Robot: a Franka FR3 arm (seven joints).
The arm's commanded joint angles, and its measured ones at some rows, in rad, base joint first. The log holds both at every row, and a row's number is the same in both.
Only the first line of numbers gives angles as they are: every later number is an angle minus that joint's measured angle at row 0.
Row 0, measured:
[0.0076, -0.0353, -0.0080, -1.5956, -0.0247, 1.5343, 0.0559]
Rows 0 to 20, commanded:
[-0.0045, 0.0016, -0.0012, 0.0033, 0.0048, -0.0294, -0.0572]
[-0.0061, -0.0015, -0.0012, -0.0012, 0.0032, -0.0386, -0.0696]
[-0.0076, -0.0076, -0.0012, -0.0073, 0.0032, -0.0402, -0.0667]
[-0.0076, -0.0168, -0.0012, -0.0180, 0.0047, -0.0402, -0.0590]
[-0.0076, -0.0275, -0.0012, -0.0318, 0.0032, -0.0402, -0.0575]
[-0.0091, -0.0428, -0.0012, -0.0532, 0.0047, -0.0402, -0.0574]
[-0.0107, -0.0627, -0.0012, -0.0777, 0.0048, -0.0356, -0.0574]
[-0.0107, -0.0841, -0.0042, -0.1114, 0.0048, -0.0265, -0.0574]
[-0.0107, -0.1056, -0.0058, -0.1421, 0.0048, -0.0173, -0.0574]
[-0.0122, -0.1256, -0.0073, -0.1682, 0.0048, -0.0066, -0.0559]
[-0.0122, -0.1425, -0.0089, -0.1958, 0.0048, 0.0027, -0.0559]
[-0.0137, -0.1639, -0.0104, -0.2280, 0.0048, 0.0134, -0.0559]
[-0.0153, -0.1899, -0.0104, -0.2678, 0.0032, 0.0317, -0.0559]
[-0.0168, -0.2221, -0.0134, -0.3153, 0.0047, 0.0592, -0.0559]
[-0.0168, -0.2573, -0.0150, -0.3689, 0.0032, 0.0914, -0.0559]
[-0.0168, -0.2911, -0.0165, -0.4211, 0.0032, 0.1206, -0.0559]
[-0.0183, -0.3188, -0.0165, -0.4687, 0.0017, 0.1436, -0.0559]
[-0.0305, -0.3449, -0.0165, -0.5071, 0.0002, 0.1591, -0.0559]
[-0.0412, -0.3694, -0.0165, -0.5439, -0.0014, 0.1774, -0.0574]
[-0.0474, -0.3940, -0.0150, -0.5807, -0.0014, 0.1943, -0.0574]
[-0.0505, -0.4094, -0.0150, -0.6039, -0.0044, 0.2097, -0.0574]
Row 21, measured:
[-0.0186, -0.2983, -0.0246, -0.4570, -0.0015, 0.1303, -0.0427]
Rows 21 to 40, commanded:
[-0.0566, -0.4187, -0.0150, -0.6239, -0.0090, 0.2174, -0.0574]
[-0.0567, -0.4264, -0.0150, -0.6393, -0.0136, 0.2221, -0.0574]
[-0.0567, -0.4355, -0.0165, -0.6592, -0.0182, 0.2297, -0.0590]
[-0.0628, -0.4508, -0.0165, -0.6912, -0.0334, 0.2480, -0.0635]
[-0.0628, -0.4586, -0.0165, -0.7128, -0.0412, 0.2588, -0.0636]
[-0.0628, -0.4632, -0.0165, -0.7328, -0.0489, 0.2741, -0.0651]
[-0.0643, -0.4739, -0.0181, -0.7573, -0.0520, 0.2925, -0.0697]
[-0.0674, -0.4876, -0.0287, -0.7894, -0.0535, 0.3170, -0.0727]
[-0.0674, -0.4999, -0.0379, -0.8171, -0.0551, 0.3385, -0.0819]
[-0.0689, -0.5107, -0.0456, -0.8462, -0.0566, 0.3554, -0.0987]
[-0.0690, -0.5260, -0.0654, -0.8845, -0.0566, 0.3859, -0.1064]
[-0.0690, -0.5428, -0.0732, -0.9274, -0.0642, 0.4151, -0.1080]
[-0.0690, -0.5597, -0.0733, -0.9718, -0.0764, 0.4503, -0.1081]
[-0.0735, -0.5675, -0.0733, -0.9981, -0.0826, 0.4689, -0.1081]
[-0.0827, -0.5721, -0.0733, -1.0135, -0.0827, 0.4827, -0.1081]
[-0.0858, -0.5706, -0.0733, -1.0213, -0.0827, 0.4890, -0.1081]
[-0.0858, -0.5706, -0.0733, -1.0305, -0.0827, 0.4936, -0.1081]
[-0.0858, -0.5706, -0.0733, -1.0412, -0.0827, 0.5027, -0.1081]
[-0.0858, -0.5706, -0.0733, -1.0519, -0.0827, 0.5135, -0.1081]
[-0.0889, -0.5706, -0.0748, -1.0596, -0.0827, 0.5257, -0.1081]
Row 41, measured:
[-0.0689, -0.5329, -0.0810, -1.0025, -0.0751, 0.4752, -0.0930]
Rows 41 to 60, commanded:
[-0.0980, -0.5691, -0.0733, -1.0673, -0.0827, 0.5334, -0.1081]
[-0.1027, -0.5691, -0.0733, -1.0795, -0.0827, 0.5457, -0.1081]
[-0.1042, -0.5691, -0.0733, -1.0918, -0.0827, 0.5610, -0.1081]
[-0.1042, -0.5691, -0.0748, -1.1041, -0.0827, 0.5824, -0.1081]
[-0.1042, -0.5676, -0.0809, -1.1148, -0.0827, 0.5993, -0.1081]
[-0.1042, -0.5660, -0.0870, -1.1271, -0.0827, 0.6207, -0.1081]
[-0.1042, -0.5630, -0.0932, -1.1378, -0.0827, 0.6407, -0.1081]
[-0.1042, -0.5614, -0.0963, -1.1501, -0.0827, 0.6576, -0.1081]
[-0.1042, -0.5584, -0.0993, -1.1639, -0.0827, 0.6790, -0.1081]
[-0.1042, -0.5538, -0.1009, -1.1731, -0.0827, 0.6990, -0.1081]
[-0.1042, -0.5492, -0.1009, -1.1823, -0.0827, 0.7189, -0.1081]
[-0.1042, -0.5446, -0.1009, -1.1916, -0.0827, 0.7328, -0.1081]
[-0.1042, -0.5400, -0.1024, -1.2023, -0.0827, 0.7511, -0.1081]
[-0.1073, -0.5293, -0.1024, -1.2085, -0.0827, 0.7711, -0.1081]
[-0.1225, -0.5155, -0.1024, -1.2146, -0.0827, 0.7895, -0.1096]
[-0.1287, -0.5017, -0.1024, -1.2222, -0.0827, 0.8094, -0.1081]
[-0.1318, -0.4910, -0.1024, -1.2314, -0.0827, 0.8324, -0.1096]
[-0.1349, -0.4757, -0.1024, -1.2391, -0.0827, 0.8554, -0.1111]
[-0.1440, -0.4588, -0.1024, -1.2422, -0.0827, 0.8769, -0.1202]
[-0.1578, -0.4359, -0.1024, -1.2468, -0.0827, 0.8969, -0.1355]
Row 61, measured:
[-0.1160, -0.4793, -0.1062, -1.1997, -0.0754, 0.8038, -0.0959]
